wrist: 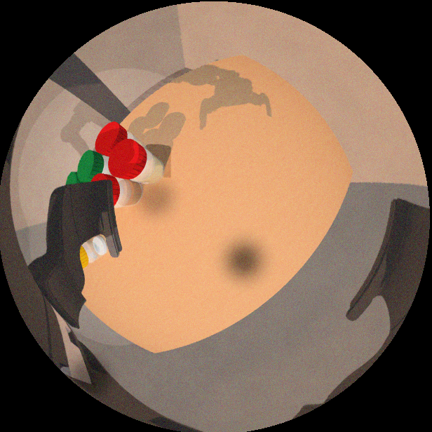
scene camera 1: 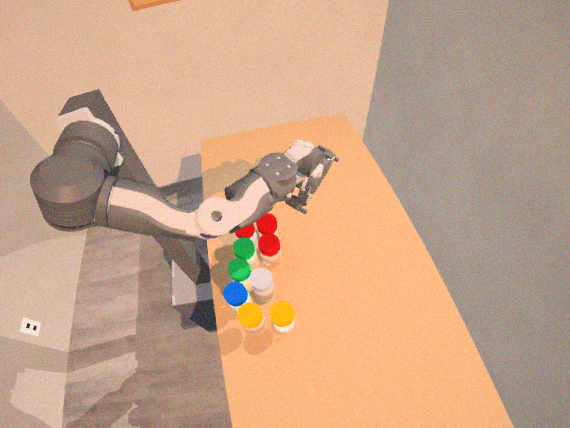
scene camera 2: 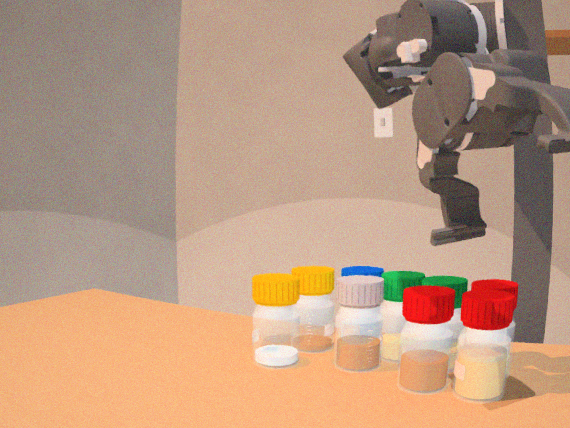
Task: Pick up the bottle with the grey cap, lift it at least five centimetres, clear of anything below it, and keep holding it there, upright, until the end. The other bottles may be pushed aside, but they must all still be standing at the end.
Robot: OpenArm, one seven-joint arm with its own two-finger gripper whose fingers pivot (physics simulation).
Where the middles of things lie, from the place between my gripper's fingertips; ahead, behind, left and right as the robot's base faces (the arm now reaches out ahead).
Now: hand 180 mm to the left of the grey-capped bottle [scene camera 2: 359, 322], 170 mm past it and 150 mm above it.
